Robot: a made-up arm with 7 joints.
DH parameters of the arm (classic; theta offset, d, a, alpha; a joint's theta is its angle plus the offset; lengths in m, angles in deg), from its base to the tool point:
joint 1: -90 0.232 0.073 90
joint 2: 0 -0.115 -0.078 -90
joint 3: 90 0.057 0.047 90
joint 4: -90 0.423 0.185 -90
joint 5: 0 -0.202 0.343 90
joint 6: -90 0.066 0.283 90
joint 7: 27.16 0 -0.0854 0
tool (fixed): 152.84 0.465 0 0
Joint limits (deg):
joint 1: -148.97..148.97
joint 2: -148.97..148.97
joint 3: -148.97..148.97
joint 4: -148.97..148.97
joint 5: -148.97..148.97
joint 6: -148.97..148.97
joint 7: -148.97..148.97
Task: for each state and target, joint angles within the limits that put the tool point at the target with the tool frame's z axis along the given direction. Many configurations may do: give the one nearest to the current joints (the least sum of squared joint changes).
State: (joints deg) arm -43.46 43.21 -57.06 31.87 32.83 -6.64 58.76
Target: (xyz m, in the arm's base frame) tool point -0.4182 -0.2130 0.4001 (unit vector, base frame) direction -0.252 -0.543 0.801
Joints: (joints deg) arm -36.38 38.35 -45.75 10.42 78.28 -53.49 37.70
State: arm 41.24 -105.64 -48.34 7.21 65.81 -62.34 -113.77
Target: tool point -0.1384 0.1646 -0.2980 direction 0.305 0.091 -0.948
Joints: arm 37.02 -78.72 -11.35 24.38 107.03 -23.92 -93.92
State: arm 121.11 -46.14 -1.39 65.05 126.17 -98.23 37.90
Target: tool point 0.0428 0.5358 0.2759 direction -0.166 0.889 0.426
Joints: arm 147.91 -63.88 -32.87 16.97 146.41 -137.55 8.17
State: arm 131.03 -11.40 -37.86 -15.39 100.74 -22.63 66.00
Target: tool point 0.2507 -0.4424 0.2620 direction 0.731 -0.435 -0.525
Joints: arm 95.72 10.58 -48.57 -53.98 111.45 -35.20 19.46
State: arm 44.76 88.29 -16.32 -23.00 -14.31 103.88 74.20
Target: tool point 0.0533 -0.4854 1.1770 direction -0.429 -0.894 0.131
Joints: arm 69.48 130.19 7.63 -3.01 -19.53 94.22 63.63
